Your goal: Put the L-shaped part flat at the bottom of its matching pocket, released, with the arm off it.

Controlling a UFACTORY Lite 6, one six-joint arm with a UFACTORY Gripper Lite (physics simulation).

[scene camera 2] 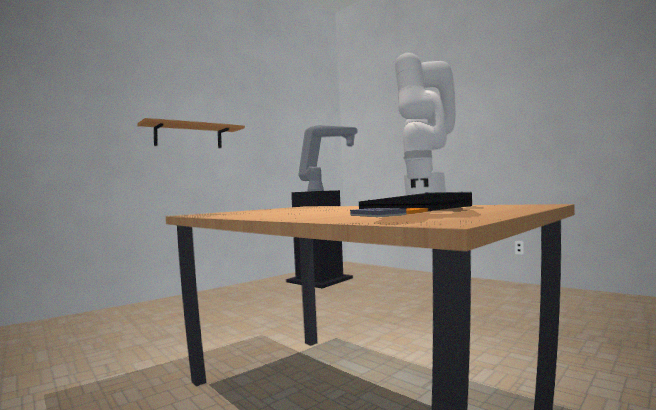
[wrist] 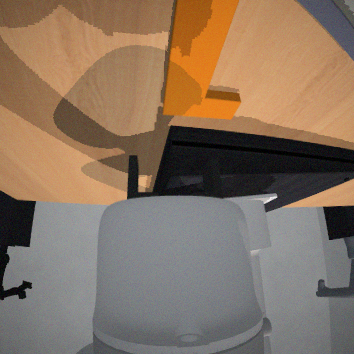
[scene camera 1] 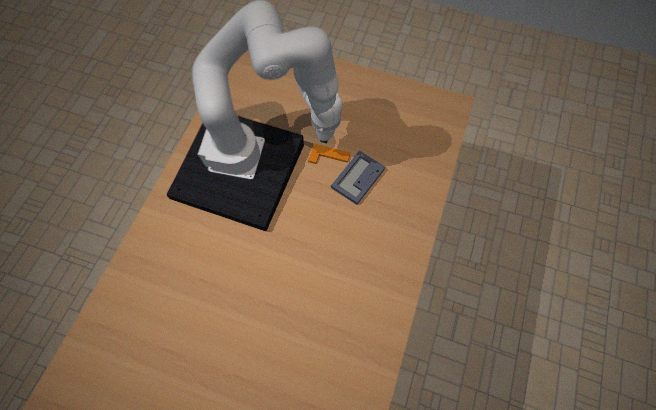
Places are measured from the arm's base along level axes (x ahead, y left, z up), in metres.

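Pixels of known places: hand at its tool point: [scene camera 2: 419, 183] [wrist: 172, 179] [scene camera 1: 325, 133]; arm's base at its link origin: [scene camera 2: 423, 195] [scene camera 1: 238, 155].
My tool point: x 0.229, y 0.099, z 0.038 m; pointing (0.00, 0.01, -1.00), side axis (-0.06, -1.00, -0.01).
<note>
For each thing: its top centre in the pictures, then the offset to it from my tool point. "*": a spot on its surface instead.
- orange L-shaped part at its top centre: [wrist: 215, 66] [scene camera 2: 409, 209] [scene camera 1: 329, 156] dx +0.017, dy -0.028, dz -0.071 m
- blue-grey pocket block at its top centre: [scene camera 2: 377, 209] [scene camera 1: 358, 175] dx +0.111, dy -0.075, dz -0.064 m
- block's L-shaped pocket at a spot on its surface: [scene camera 1: 353, 177] * dx +0.098, dy -0.077, dz -0.076 m
The orange L-shaped part [scene camera 1: 332, 154] [scene camera 2: 416, 210] [wrist: 192, 75] lies flat on the table between the black base board and the blue-grey pocket block [scene camera 1: 366, 178] [scene camera 2: 377, 212] [wrist: 327, 17]. The block's L-shaped pocket [scene camera 1: 353, 177] shows a light grey floor, with no part in it. My gripper [scene camera 1: 324, 141] [scene camera 2: 419, 184] [wrist: 172, 176] is open, its two black fingers apart with nothing between them. It hangs above the table near the part's short-leg end, at the edge of the long leg in scene camera 1, not touching it. The fingertips are hard to make out in that view.
The black base board [scene camera 1: 225, 200] [scene camera 2: 455, 200] [wrist: 250, 142] carries the arm's white base and stands close beside the part. The wooden table [scene camera 1: 250, 300] [scene camera 2: 320, 225] extends past both. A grey arm [scene camera 2: 312, 150] on a black pedestal and a wall shelf [scene camera 2: 190, 125] are in the background.
</note>
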